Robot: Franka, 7 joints.
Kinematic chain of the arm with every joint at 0, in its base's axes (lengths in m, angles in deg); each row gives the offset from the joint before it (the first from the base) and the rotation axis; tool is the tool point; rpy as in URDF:
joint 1: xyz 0 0 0.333 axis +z
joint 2: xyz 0 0 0 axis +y
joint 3: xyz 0 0 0.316 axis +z
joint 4: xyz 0.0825 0 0 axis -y
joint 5: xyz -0.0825 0 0.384 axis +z
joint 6: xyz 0 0 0 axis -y
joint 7: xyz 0.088 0 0 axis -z
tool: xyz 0 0 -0.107 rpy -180 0 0
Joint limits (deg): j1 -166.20..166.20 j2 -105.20..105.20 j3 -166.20..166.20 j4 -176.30..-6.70 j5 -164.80..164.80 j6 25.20..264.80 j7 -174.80..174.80
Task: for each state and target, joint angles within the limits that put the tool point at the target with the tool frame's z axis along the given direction. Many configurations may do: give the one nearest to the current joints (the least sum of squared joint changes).
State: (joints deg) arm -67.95 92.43 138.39 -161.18 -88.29 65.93 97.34
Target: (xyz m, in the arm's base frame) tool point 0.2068 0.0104 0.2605 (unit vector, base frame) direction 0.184 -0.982 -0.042
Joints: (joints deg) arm -83.15 54.54 109.81 -175.75 -81.72 37.22 97.34
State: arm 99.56 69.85 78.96 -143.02 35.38 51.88 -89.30
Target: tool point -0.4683 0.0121 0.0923 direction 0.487 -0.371 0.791
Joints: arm 113.57 97.29 54.88 -97.59 30.22 55.46 -89.30
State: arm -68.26 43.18 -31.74 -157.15 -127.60 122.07 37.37
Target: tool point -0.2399 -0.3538 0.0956 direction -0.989 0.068 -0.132
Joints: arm -76.50 37.59 -34.26 -139.03 -97.74 118.75 37.37
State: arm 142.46 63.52 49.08 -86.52 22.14 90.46 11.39
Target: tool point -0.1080 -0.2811 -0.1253 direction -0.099 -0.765 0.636
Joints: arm 165.79 105.20 22.64 -115.81 70.08 83.49 11.39
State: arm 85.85 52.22 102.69 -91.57 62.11 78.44 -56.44
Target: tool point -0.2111 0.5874 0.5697 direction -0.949 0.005 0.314
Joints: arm 34.21 38.14 88.47 -102.13 81.55 123.65 -56.44
